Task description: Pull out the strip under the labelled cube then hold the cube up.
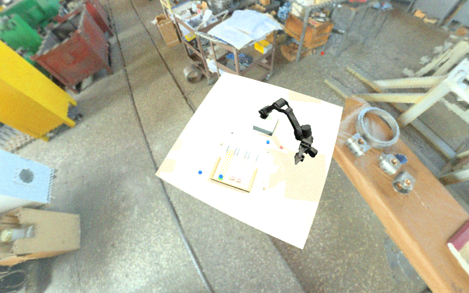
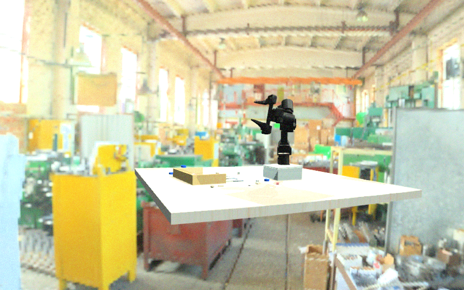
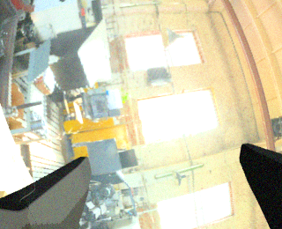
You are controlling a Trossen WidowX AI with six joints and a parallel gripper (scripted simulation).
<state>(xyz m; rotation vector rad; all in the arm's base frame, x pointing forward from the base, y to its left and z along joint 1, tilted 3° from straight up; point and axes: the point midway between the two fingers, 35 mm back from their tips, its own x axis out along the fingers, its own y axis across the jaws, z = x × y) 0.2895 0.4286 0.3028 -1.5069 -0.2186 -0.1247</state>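
My gripper tip is 17 cm short of the yellow-dotted strip, 46 cm to the left of it and 37 cm above it.
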